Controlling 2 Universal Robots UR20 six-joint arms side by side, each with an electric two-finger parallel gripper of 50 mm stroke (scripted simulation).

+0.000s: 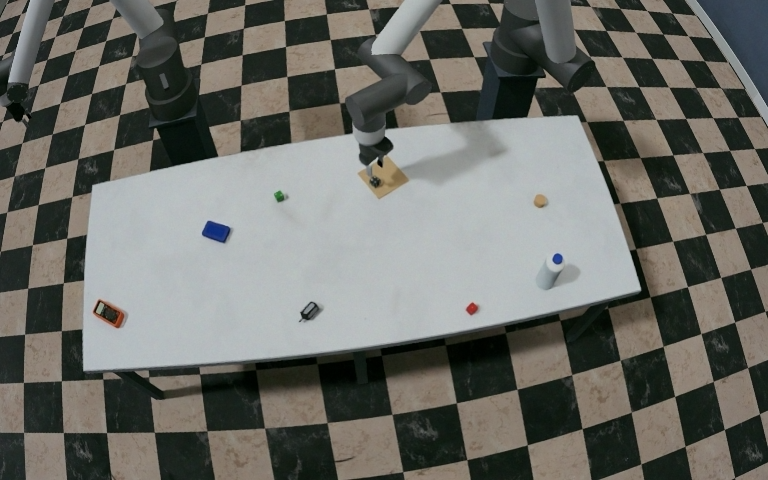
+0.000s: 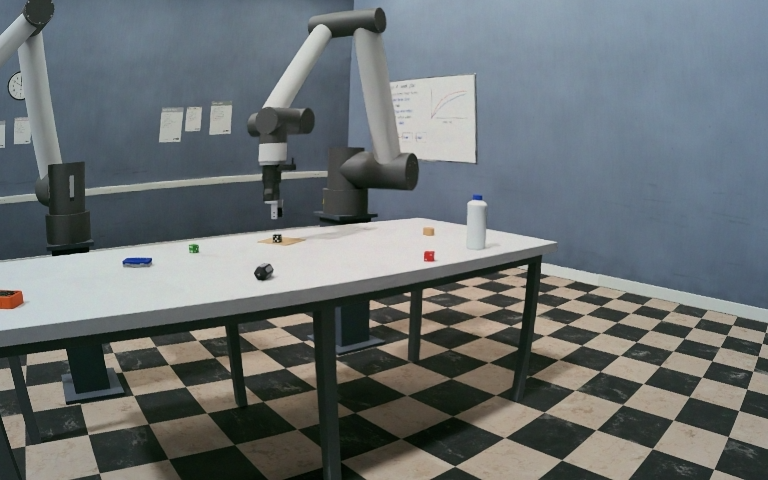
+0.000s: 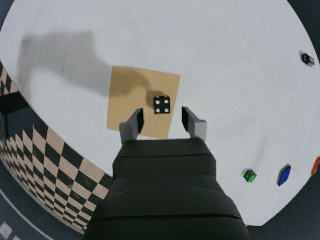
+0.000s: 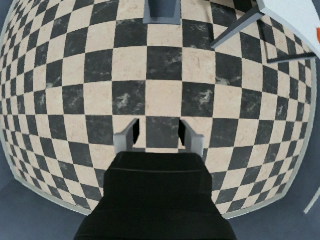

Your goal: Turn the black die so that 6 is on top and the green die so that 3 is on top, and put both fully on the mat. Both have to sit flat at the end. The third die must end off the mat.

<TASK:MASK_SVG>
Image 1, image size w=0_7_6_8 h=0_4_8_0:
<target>tan mat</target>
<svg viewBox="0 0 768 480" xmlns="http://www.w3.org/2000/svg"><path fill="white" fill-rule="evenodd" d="M388 156L383 158L382 168L377 165L377 162L370 165L372 166L373 176L375 175L381 179L381 184L378 187L374 188L369 184L371 178L366 175L366 168L357 173L378 199L410 181Z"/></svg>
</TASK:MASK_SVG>
